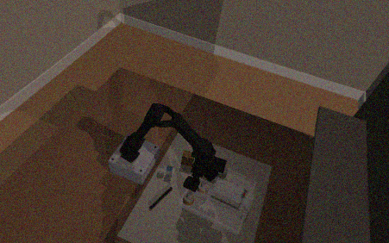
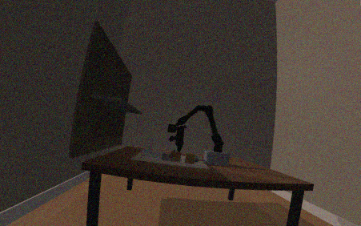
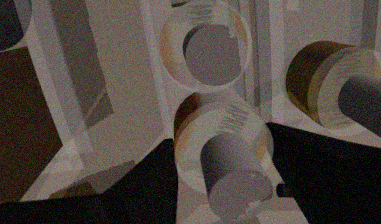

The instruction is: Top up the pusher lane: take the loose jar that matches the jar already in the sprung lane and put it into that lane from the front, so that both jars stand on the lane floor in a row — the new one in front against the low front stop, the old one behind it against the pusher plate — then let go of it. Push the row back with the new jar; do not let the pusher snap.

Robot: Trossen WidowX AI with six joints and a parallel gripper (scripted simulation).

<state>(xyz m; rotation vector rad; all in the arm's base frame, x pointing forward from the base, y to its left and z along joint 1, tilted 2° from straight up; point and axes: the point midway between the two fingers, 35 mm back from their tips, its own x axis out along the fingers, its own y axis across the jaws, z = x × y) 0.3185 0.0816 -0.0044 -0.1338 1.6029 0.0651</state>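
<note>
Right now the lane fixture is 15 cm ahead of my gripper tip, 4 cm to the left of it and 4 cm below it. The rest, counted from my gripper tip: black stick 14 cm to the right, 9 cm behind, 5 cm below.
</note>
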